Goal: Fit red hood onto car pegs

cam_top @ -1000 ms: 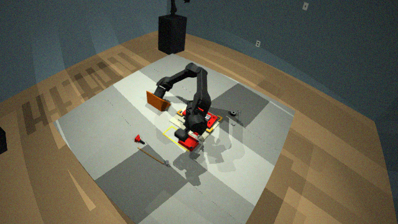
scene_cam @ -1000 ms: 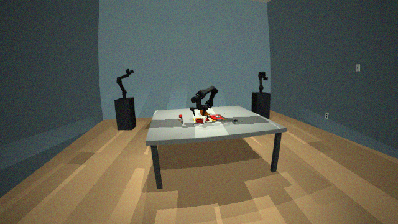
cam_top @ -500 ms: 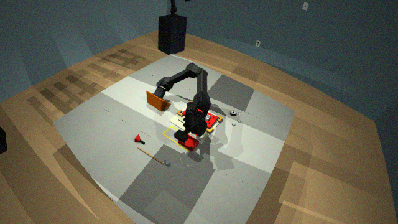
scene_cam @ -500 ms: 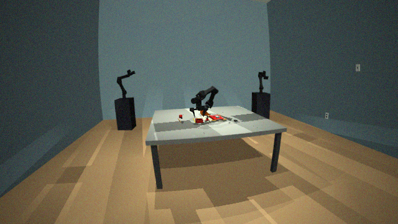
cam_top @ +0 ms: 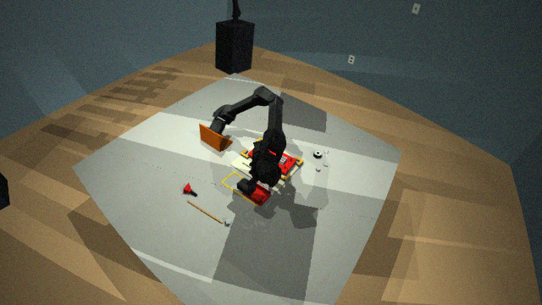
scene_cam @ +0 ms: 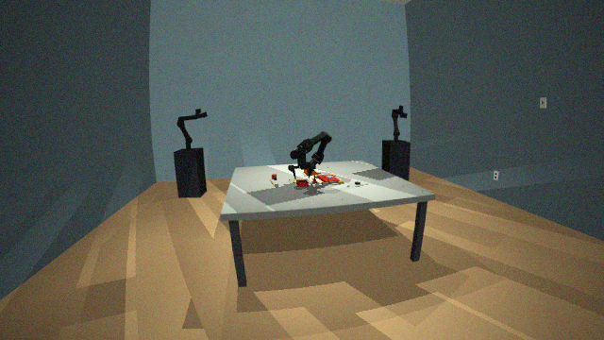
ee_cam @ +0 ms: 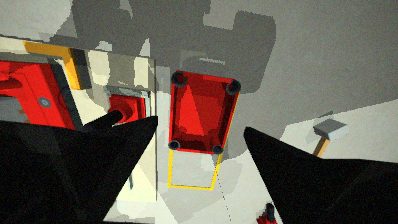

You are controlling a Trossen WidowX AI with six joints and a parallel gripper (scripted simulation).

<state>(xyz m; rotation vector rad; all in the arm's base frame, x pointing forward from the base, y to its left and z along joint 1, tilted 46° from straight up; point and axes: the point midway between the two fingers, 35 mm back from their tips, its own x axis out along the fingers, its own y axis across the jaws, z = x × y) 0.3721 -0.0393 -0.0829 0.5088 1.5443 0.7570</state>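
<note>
The red hood is 30 mm below my gripper tip. Also, from my gripper tip: grey engine block: 210 mm to the left, 50 mm behind, 20 mm below; wooden-handled hammer: 210 mm to the right, 80 mm behind, 40 mm below; wrench: 410 mm to the left, 80 mm ahead, 40 mm below.
</note>
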